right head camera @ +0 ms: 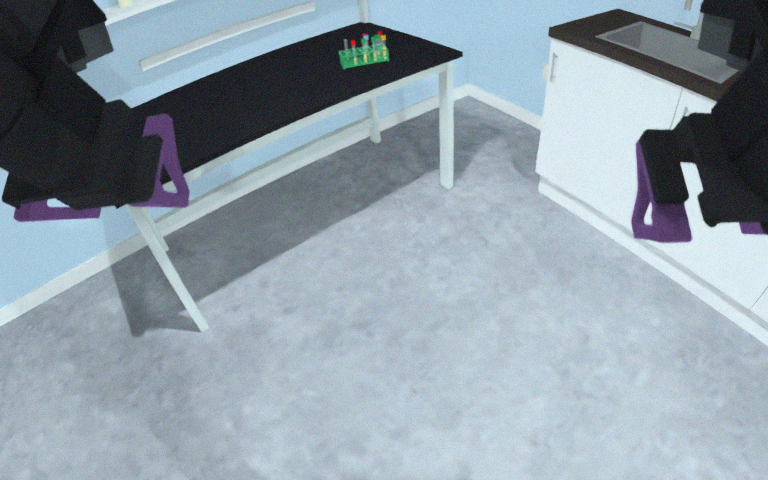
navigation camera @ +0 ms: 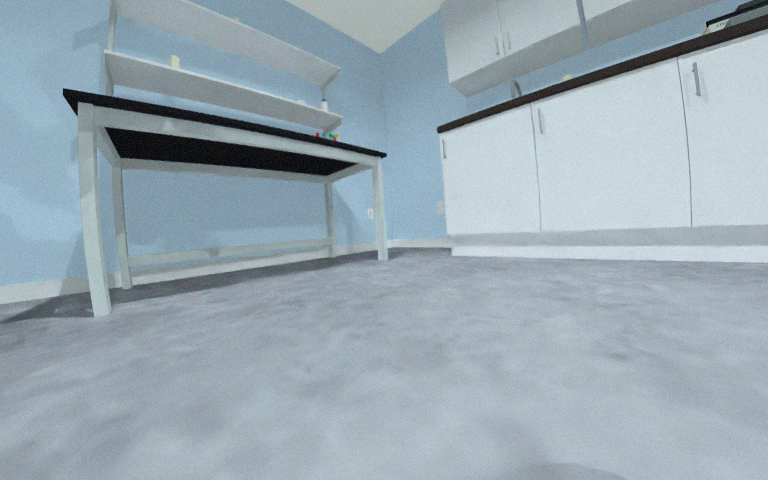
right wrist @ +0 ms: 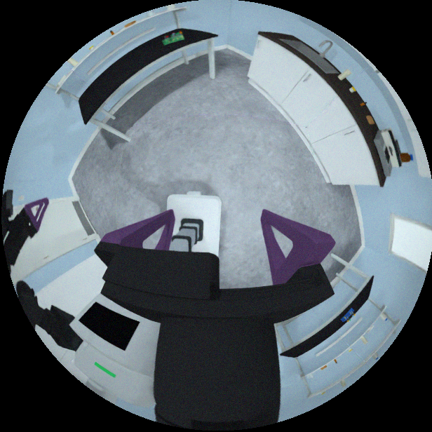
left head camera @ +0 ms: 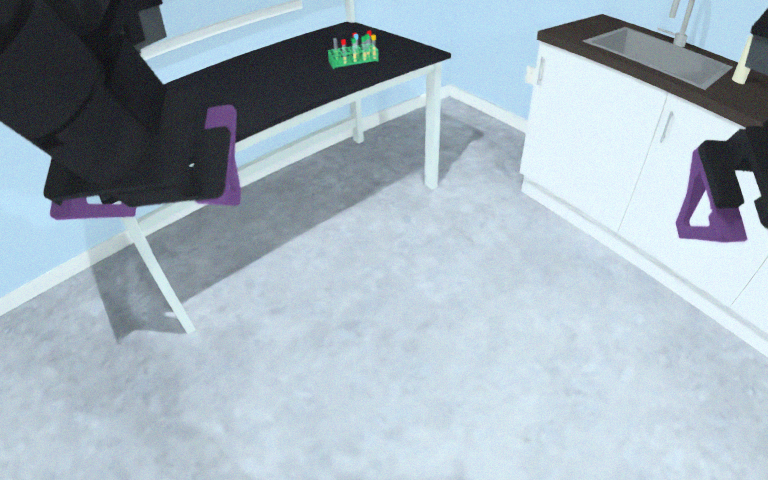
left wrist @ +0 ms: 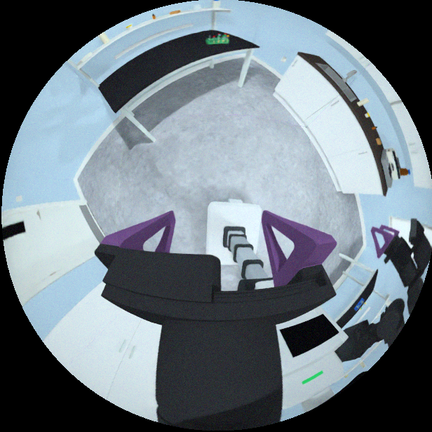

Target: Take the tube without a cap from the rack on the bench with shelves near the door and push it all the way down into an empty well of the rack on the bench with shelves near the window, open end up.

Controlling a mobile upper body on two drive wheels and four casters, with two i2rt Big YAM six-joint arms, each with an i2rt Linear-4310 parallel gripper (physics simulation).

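A green rack (left head camera: 338,61) (right head camera: 350,61) (left wrist: 218,42) (right wrist: 173,41) with several capped tubes stands at the far right end of a black bench (left head camera: 254,79) (right head camera: 254,93) (left wrist: 150,67) (right wrist: 117,65). A grey tube (left head camera: 335,44) (right head camera: 345,44) without a visible cap stands upright at the rack's left end. A blue rack (left wrist: 359,304) (right wrist: 347,315) is small on another bench at the lower right of both wrist views; its wells cannot be made out. My left gripper (right head camera: 116,209) (left wrist: 218,215) and right gripper (right head camera: 707,233) (right wrist: 218,212) are open and empty, far from both racks.
White cabinets (left head camera: 589,130) (right head camera: 606,113) (navigation camera: 611,158) with a dark counter and sink (left head camera: 659,56) (right head camera: 668,50) stand at the right. Bench legs (left head camera: 432,130) (right head camera: 446,130) (navigation camera: 94,226) reach the floor. Shelves (navigation camera: 215,93) hang above the green rack's bench.
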